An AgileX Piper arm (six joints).
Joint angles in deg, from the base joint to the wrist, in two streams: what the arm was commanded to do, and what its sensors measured. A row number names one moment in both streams.
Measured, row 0:
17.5, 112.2, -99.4, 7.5, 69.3, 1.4
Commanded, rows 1 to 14:
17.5, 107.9, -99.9, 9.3, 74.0, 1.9
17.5, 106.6, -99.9, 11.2, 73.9, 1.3
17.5, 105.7, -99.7, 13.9, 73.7, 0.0
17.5, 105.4, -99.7, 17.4, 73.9, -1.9
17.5, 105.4, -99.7, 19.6, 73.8, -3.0
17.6, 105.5, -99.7, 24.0, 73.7, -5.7
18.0, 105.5, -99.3, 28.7, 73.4, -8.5
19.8, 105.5, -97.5, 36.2, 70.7, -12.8
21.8, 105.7, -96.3, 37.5, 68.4, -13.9
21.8, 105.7, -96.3, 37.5, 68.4, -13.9
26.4, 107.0, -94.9, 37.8, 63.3, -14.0
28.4, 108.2, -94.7, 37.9, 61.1, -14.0
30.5, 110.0, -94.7, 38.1, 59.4, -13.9
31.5, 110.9, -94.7, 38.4, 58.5, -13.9
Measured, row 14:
29.2, 108.5, -95.2, 37.5, 61.5, -12.8
